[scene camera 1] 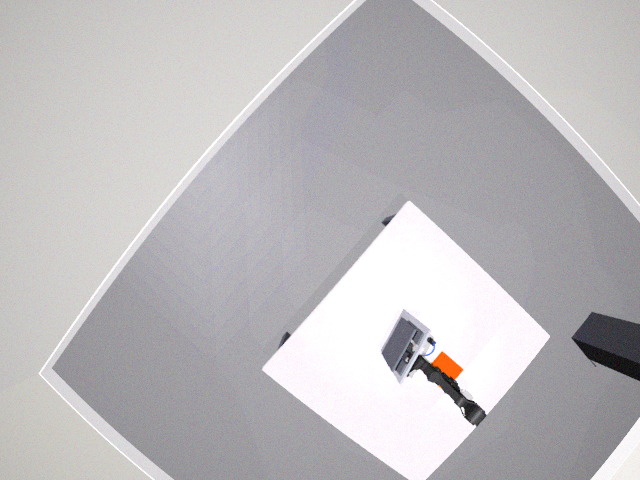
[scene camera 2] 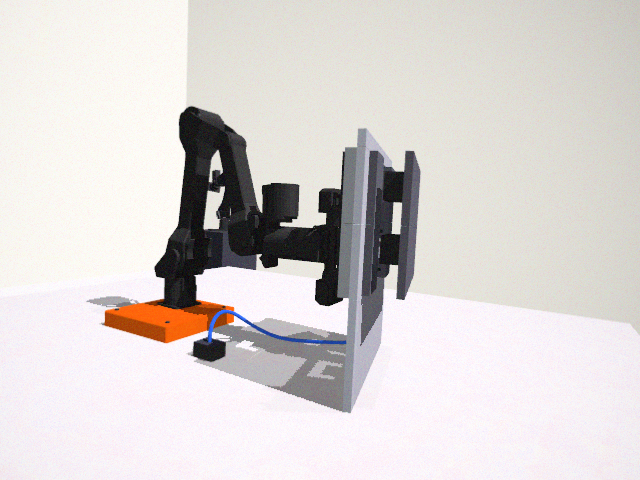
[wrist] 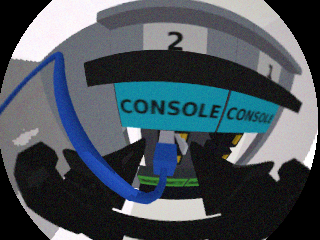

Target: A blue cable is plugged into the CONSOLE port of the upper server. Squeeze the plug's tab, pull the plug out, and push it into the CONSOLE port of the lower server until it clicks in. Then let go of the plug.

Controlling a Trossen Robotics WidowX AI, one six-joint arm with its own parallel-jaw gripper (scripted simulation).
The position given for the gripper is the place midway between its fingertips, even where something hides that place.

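Observation:
What you'd see here is the gripper (scene camera 2: 380, 250), and it's visible from the wrist too, at (wrist: 168, 143).

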